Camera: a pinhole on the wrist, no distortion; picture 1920 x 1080 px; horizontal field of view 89.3 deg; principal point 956.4 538.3 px. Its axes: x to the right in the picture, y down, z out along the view. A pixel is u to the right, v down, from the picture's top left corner.
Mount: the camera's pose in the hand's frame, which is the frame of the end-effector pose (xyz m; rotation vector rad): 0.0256 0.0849 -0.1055 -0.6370 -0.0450 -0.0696
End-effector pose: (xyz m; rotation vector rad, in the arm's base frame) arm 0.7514 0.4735 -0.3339 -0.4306 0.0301 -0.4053
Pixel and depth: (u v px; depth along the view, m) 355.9 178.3 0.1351
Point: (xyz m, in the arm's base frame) 0.7440 0.6169 -0.3660
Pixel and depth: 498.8 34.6 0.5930
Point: 0.6234 0.9708 0.0517
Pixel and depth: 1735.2 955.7 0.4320
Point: 1.2928 0.7816 -0.3681
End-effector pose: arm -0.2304 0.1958 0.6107 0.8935 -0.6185 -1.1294
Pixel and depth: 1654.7 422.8 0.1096
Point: -0.1262 0.1235 0.7226
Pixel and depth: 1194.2 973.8 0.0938
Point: -0.0849 0.1916 0.7299
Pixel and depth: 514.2 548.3 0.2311
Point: -0.2016 0.2908 0.8456
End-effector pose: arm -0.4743 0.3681 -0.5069 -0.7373 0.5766 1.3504
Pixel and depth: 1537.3 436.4 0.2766
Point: -0.6701 0.6091 -0.5790
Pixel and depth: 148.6 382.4 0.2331
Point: -0.7050 0.3355 -0.3447
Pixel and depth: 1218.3 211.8 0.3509
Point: -0.6632 0.6378 -0.4465
